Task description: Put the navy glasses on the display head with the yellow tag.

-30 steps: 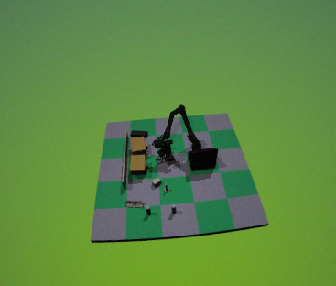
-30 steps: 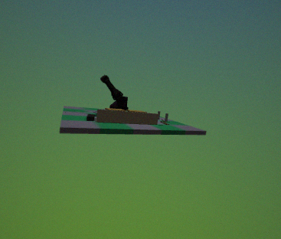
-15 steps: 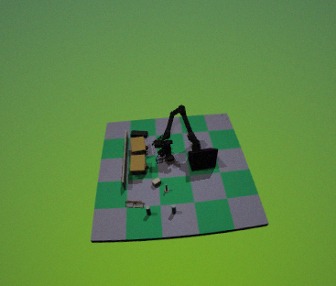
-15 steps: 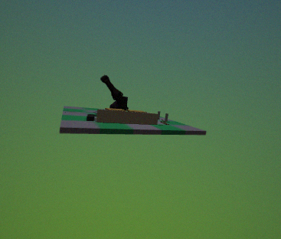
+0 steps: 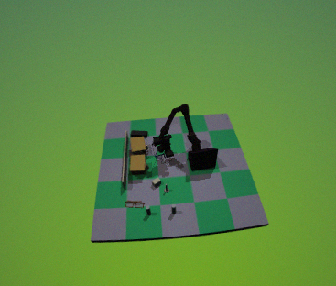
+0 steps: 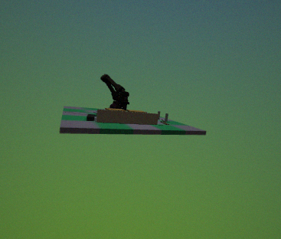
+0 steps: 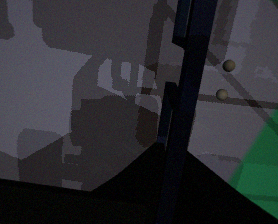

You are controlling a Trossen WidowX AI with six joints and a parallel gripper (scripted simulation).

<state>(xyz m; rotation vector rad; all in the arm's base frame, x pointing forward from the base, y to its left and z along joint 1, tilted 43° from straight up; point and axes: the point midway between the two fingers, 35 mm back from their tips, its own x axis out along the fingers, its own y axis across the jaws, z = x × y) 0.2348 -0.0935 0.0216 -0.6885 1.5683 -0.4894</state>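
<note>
Now: the small pale block 23 cm to the left of my gripper tip, 13 cm ahead of it and 5 cm below it. The rest, counted from my gripper tip: long upright board 36 cm ahead, 6 cm to the right, 2 cm below.
</note>
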